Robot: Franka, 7 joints.
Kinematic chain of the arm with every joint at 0, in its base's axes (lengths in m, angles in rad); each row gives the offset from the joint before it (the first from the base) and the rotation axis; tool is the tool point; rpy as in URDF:
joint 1: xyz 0 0 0.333 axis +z
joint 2: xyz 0 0 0 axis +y
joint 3: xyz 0 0 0.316 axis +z
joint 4: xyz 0.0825 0 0 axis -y
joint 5: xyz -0.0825 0 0.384 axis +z
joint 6: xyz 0 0 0 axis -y
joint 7: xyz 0.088 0 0 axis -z
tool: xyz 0 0 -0.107 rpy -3.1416 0 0
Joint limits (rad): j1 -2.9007..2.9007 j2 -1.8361..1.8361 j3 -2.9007..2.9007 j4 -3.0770..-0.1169 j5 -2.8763..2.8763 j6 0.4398..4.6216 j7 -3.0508..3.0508
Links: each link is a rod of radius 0.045 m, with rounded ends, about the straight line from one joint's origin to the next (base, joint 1, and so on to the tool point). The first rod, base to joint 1, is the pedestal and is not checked.
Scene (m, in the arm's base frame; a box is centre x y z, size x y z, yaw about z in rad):
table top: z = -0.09
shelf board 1: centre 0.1 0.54 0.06 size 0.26 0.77 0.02 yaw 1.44
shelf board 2: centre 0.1 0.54 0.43 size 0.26 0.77 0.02 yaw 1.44
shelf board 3: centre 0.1 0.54 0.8 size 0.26 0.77 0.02 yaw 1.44
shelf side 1: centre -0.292 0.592 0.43 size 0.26 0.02 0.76 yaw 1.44
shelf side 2: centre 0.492 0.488 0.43 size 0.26 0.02 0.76 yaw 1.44
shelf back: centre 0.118 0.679 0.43 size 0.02 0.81 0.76 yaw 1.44
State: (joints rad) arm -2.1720 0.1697 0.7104 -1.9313 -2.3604 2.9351 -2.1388
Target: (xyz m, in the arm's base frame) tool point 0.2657 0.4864 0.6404
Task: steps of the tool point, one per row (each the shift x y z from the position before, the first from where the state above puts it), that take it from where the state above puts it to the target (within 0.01 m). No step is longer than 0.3 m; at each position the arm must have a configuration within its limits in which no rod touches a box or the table.
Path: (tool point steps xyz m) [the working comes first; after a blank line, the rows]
Joints at the target: -1.0051 0.0806 1.9683 -1.6821 -2.2085 3.2756 -2.1388
Straight joint move there: touches shelf side 2.

1: 0.2468 0.1270 -0.0218
2: 0.1436 0.2177 0.0205
3: 0.0143 0.2352 0.0556
4: -0.0983 0.1829 0.0753
5: -0.1633 0.0860 0.0764
6: 0.0219 0.0775 -0.0043
7: 0.0111 0.0726 -0.0016
8: -0.0043 0.0681 0.0059

